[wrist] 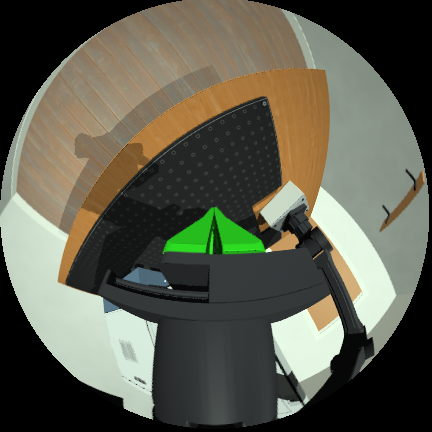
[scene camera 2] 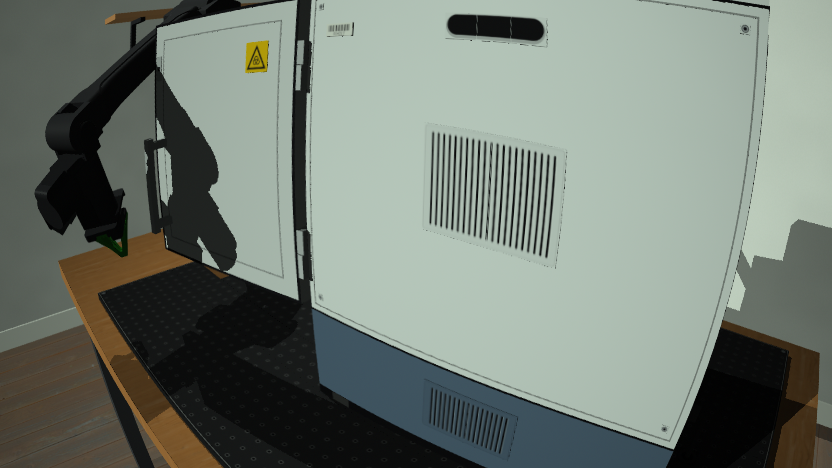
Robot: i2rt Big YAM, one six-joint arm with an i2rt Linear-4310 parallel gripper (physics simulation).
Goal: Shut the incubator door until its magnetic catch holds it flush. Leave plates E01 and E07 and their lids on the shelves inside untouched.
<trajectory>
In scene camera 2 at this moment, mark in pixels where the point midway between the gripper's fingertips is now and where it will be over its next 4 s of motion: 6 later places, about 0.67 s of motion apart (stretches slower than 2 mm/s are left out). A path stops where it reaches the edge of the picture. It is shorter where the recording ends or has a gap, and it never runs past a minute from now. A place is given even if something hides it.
The gripper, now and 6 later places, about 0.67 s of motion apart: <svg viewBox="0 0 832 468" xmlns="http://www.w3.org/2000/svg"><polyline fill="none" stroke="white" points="124,255 160,232 190,208 214,210 240,213 294,204 331,204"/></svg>
</trajectory>
